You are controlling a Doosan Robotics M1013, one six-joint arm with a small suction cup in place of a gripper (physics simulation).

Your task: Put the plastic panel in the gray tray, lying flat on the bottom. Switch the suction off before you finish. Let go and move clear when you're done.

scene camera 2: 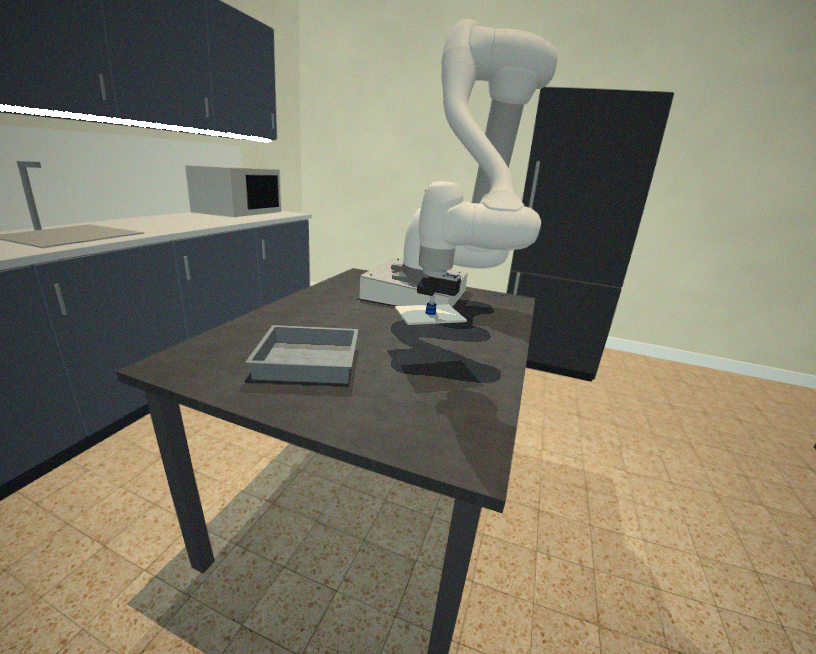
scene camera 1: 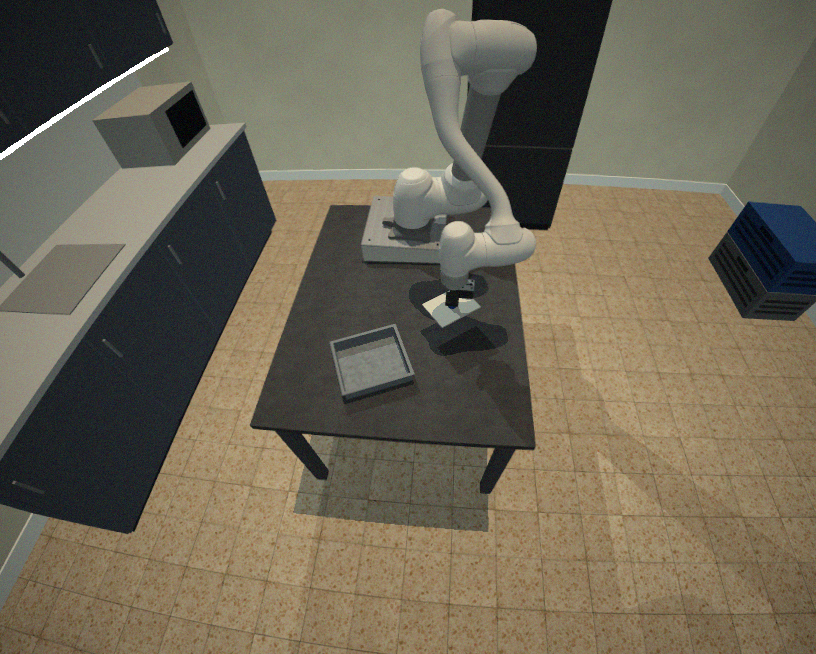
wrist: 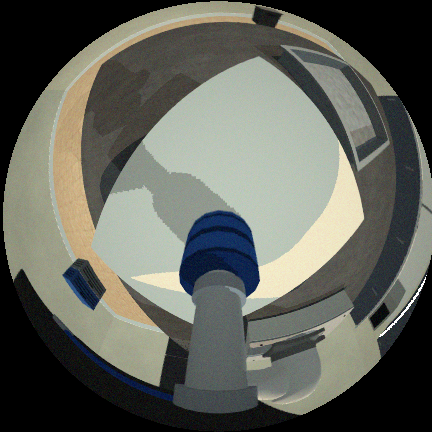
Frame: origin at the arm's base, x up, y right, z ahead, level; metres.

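Where they show: hand, tool point: (scene camera 2: 430, 316) (scene camera 1: 451, 307) (wrist: 220, 230); arm's base, link origin: (scene camera 2: 420, 278) (scene camera 1: 411, 227) (wrist: 291, 344).
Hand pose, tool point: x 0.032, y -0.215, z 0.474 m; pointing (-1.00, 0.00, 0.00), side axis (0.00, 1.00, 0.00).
Note:
Things, the pixels of their centre, and the offset from my tool point. Level surfaces: height alone.
- plastic panel, body centre: (wrist: 226, 239) (scene camera 2: 429, 313) (scene camera 1: 451, 305) dz -0.002, dx +0.007, dy +0.003 m
- gray tray, body centre: (wrist: 350, 99) (scene camera 2: 308, 352) (scene camera 1: 371, 361) dz +0.197, dx -0.094, dy +0.260 m
- dark table, surface height: dx -0.119 m
The plastic panel (scene camera 1: 444, 316) (scene camera 2: 413, 315) (wrist: 260, 135) is a thin, pale, roughly square plate. It hangs about level in the air above the table, and its shadow falls on the table apart from it. My blue suction cup (scene camera 1: 451, 305) (scene camera 2: 431, 309) (wrist: 219, 250) presses on the panel's upper face near its middle and holds it. The gray tray (scene camera 1: 378, 391) (scene camera 2: 301, 374) (wrist: 374, 154) is an open, shallow box on the table, to the left of the panel and nearer the front edge in both scene views. Its inside bottom is bare.
The dark table (scene camera 1: 435, 408) (scene camera 2: 408, 422) carries the robot's base (scene camera 1: 401, 254) (scene camera 2: 388, 291) at its back. The tray's raised walls stand between the panel and the tray's inside. Blue and gray crates (scene camera 1: 776, 238) stand on the floor at the right. A kitchen counter runs along the left.

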